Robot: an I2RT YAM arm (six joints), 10 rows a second.
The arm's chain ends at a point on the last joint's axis. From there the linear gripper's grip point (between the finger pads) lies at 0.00 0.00 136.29 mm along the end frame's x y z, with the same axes.
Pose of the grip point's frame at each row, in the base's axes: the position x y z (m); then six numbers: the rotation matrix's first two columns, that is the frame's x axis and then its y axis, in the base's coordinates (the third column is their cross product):
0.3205, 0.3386, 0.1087, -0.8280, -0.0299, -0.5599, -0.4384, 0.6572, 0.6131
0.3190, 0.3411, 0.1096, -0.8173, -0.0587, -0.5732, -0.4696, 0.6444, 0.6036
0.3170, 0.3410, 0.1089, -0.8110, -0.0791, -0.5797, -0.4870, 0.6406, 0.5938
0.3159, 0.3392, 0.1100, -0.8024, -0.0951, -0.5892, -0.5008, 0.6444, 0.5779
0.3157, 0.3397, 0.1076, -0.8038, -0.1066, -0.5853, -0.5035, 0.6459, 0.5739
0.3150, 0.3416, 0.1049, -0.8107, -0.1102, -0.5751, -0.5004, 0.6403, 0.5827
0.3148, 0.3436, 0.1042, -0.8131, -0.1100, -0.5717, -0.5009, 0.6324, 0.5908
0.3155, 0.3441, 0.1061, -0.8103, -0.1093, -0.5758, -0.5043, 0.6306, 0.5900
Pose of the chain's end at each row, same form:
0.2728, 0.2360, 0.1847, -0.8280, -0.0299, -0.5599, -0.4384, 0.6572, 0.6131
0.2735, 0.2372, 0.1851, -0.8173, -0.0587, -0.5732, -0.4696, 0.6444, 0.6036
0.2728, 0.2369, 0.1850, -0.8110, -0.0791, -0.5797, -0.4870, 0.6406, 0.5938
0.2716, 0.2358, 0.1870, -0.8024, -0.0951, -0.5892, -0.5008, 0.6444, 0.5779
0.2725, 0.2367, 0.1857, -0.8038, -0.1066, -0.5853, -0.5035, 0.6459, 0.5739
0.2736, 0.2380, 0.1832, -0.8107, -0.1102, -0.5751, -0.5004, 0.6403, 0.5827
0.2744, 0.2391, 0.1818, -0.8131, -0.1100, -0.5717, -0.5009, 0.6324, 0.5908
0.2748, 0.2394, 0.1833, -0.8103, -0.1093, -0.5758, -0.5043, 0.6306, 0.5900

